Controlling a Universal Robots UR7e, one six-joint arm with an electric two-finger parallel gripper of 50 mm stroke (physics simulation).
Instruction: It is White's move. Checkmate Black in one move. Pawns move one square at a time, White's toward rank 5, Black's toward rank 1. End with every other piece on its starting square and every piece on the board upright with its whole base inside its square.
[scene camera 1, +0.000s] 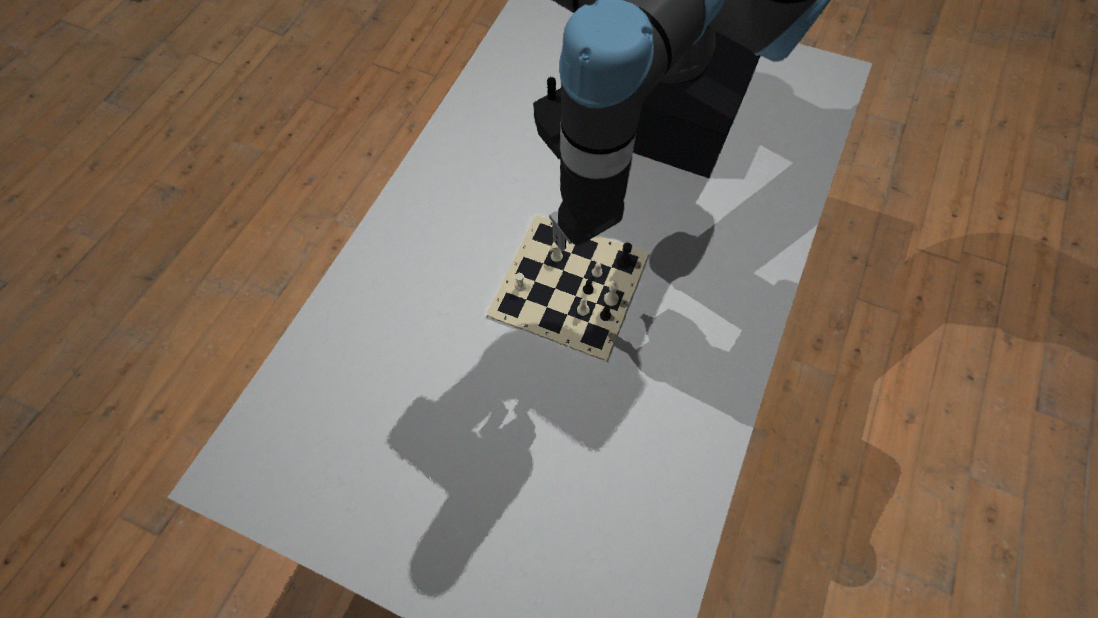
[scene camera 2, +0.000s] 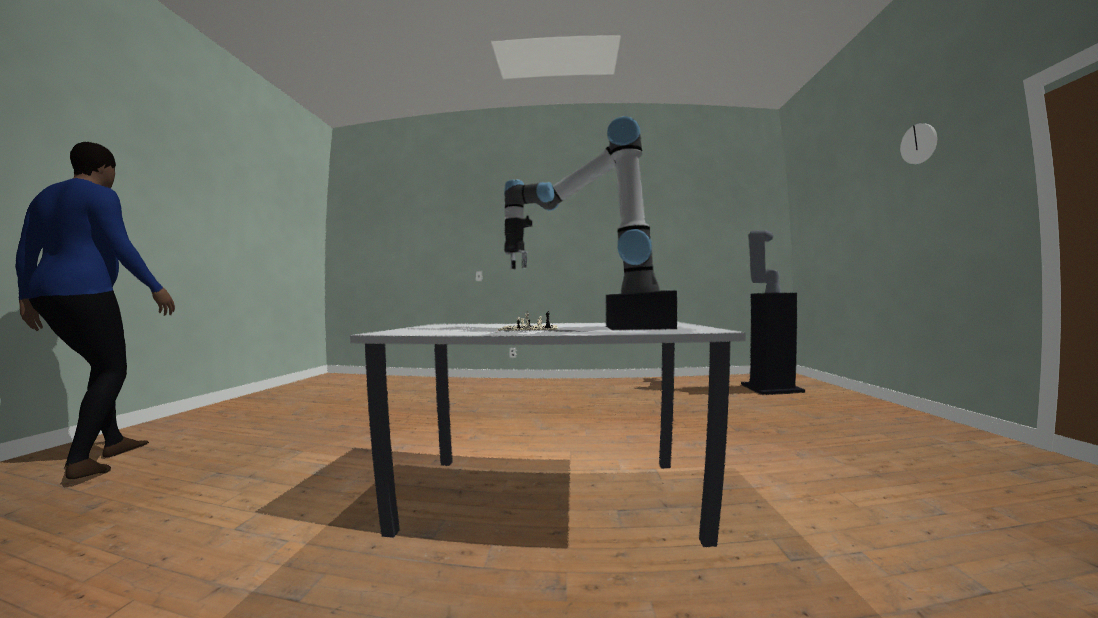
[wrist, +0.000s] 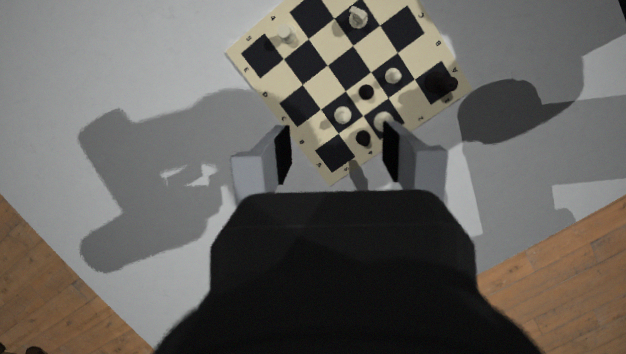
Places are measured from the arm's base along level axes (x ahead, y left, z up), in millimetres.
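Where they show: gripper, fingertip midpoint: (scene camera 1: 577, 233) (scene camera 2: 518, 268) (wrist: 336, 143); arm's base at its link origin: (scene camera 2: 640, 292).
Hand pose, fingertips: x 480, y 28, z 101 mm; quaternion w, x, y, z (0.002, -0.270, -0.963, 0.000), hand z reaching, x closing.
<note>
Things, the pixels of their top centre, and the offset from my fingertips.
- chessboard at its top centre: (wrist: 349, 69) (scene camera 1: 569, 283) (scene camera 2: 529, 326) dx -37, dy -23, dz -233 mm
- tall black king at its top centre: (wrist: 454, 84) (scene camera 1: 628, 243) dx -116, dy +47, dz -169 mm
- tall white piece at its top centre: (wrist: 392, 130) (scene camera 1: 614, 282) dx -39, dy +55, dz -169 mm
- A4 pawn at its top centre: (wrist: 365, 143) (scene camera 1: 606, 308) dx -6, dy +58, dz -201 mm
- B3 pawn at its top centre: (wrist: 369, 93) (scene camera 1: 589, 281) dx -40, dy +11, dz -201 mm
- B2 at its top centre: (wrist: 397, 76) (scene camera 1: 598, 263) dx -76, dy +12, dz -201 mm
- B4 at its top centre: (wrist: 343, 120) (scene camera 1: 584, 299) dx +0, dy +19, dz -189 mm
- white rook-like piece at its top centre: (wrist: 283, 30) (scene camera 1: 519, 276) dx +2, dy -99, dz -200 mm
The chessboard (scene camera 1: 530, 313) (wrist: 282, 77) bears upright pieces. The tall black king (scene camera 1: 626, 256) (wrist: 439, 82) is on A1. A tall white piece (scene camera 1: 612, 294) (wrist: 383, 120) is on A3. Black pawns are on A4 and B3: the A4 pawn (scene camera 1: 605, 313) (wrist: 363, 138) and the B3 pawn (scene camera 1: 587, 287) (wrist: 366, 92). White pieces stand on B2 (scene camera 1: 597, 270) (wrist: 393, 75) and B4 (scene camera 1: 583, 307) (wrist: 342, 115). A white rook-like piece (scene camera 1: 519, 282) (wrist: 285, 33) is on E4. Another white piece (scene camera 1: 556, 254) (wrist: 358, 17) is on D2. My gripper (scene camera 2: 518, 262) (wrist: 336, 143) is open and empty, high above the board.
The white table (scene camera 1: 345, 383) (scene camera 2: 545, 337) holds the board and the black robot base block (scene camera 2: 641, 309). A person in blue (scene camera 2: 72, 237) stands at the left of the room. A black pedestal (scene camera 2: 772, 337) with a small grey arm stands behind the table at the right.
</note>
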